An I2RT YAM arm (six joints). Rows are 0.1 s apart.
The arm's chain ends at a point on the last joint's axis. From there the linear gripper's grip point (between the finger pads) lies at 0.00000 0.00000 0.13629 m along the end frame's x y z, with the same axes.
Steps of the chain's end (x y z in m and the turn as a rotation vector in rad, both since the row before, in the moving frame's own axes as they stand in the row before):
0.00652 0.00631 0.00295 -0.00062 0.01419 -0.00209
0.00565 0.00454 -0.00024 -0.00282 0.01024 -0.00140
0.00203 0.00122 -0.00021 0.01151 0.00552 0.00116
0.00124 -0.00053 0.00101 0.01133 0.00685 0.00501
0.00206 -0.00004 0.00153 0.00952 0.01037 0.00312
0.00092 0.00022 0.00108 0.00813 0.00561 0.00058
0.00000 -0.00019 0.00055 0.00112 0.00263 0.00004
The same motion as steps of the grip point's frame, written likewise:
0.00845 0.00639 0.00294 -0.00062 0.01419 -0.00209
0.00705 0.00492 -0.00025 -0.00282 0.01024 -0.00140
0.00278 -0.00035 -0.00022 0.01151 0.00552 0.00116
0.00218 -0.00207 0.00100 0.01133 0.00685 0.00501
0.00348 -0.00134 0.00152 0.00952 0.01037 0.00312
0.00168 -0.00089 0.00107 0.00813 0.00561 0.00058
0.00036 -0.00034 0.00055 0.00112 0.00263 0.00004

